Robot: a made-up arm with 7 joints. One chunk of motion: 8 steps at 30 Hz.
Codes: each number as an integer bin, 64 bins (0 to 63) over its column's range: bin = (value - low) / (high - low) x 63, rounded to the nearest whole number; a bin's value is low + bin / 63 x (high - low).
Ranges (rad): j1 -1.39..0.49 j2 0..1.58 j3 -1.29..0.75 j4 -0.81..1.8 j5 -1.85..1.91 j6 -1.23..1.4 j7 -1.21..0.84
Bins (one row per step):
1: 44 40 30 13 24 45 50
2: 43 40 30 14 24 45 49
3: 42 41 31 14 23 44 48
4: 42 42 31 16 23 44 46
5: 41 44 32 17 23 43 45
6: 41 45 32 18 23 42 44
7: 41 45 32 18 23 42 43
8: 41 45 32 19 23 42 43
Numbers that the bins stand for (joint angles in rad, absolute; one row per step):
1: -0.0770 1.0032 -0.3186 -0.2714 -0.4176 0.6486 0.4170
2: -0.1068 1.0032 -0.3186 -0.2300 -0.4176 0.6486 0.3844
3: -0.1367 1.0283 -0.2862 -0.2300 -0.4773 0.6068 0.3519
4: -0.1367 1.0533 -0.2862 -0.1471 -0.4773 0.6068 0.2868
5: -0.1665 1.1035 -0.2538 -0.1057 -0.4773 0.5651 0.2543
6: -0.1665 1.1286 -0.2538 -0.0643 -0.4773 0.5233 0.2217
7: -0.1665 1.1286 -0.2538 -0.0643 -0.4773 0.5233 0.1892
8: -0.1665 1.1286 -0.2538 -0.0229 -0.4773 0.5233 0.1892

